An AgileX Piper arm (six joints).
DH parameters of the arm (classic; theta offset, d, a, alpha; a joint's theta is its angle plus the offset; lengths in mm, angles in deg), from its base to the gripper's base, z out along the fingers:
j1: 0 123 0 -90
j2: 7.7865 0 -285.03 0
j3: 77.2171 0 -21.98 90
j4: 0 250.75 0 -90
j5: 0 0 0 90
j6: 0 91 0 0
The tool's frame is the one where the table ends.
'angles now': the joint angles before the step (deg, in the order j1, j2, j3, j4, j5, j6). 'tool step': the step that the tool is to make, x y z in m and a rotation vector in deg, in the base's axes. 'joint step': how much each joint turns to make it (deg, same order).
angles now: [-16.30, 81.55, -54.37, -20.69, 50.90, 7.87]
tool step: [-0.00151, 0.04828, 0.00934, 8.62, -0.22, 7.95]
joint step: [7.58, -3.19, 0.00, 11.19, 3.80, -5.61]
